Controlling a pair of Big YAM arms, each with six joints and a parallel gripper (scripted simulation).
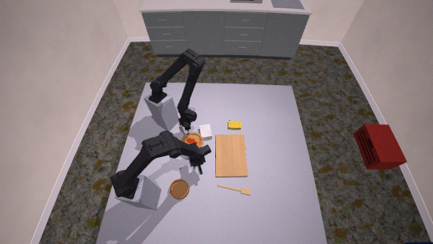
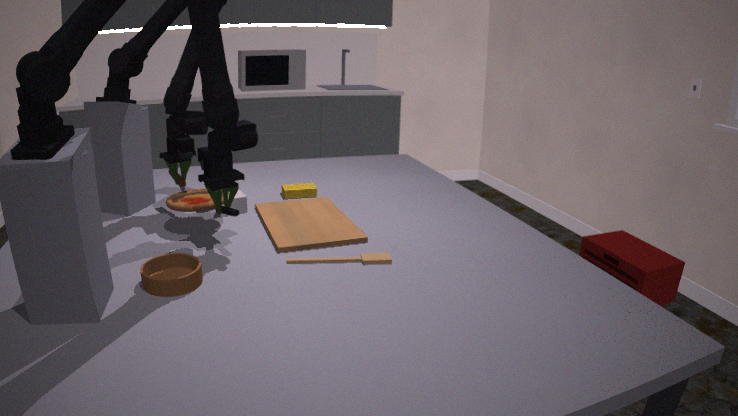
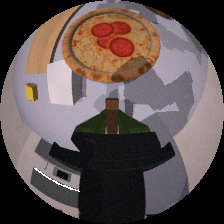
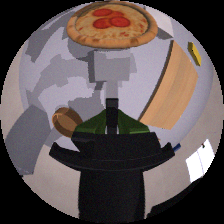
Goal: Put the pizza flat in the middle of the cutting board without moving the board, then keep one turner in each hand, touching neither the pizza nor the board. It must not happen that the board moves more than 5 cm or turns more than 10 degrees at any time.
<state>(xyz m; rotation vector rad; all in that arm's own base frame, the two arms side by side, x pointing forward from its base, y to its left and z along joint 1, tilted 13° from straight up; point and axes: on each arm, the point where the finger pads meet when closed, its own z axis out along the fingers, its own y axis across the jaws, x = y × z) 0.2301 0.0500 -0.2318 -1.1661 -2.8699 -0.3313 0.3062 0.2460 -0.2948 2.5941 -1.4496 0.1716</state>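
My right gripper is now 30 cm short of the wooden spatula, 14 cm to the left of it and 10 cm above it. The rest, counted from my right hand: black-handled turner (1 cm to the left, 1 cm below); pizza (8 cm behind, 18 cm to the left, 3 cm below); wooden bowl (13 cm behind, 18 cm to the right, 9 cm below).
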